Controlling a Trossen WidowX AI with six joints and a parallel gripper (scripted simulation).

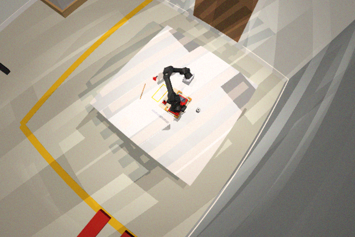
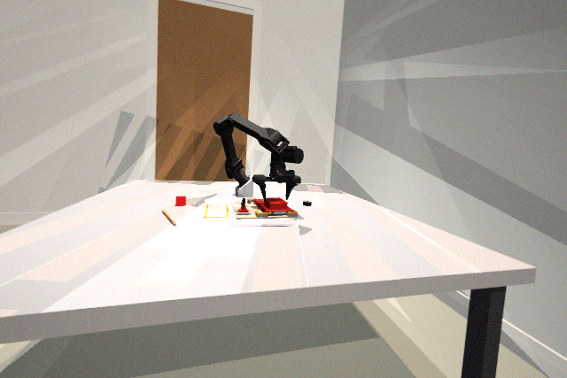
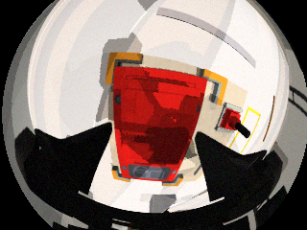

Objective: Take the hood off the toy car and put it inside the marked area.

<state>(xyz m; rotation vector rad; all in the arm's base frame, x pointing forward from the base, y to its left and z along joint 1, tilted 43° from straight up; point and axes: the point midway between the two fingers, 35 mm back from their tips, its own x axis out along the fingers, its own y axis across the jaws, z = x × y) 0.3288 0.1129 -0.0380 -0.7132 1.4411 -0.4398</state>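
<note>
My gripper tip is now 1 cm above the red hood. From my gripper tip the other things lie so: thin wooden stick 8 cm ahead, 38 cm to the right, 4 cm below; tan base plate 4 cm behind, 4 cm to the right, 4 cm below.
</note>
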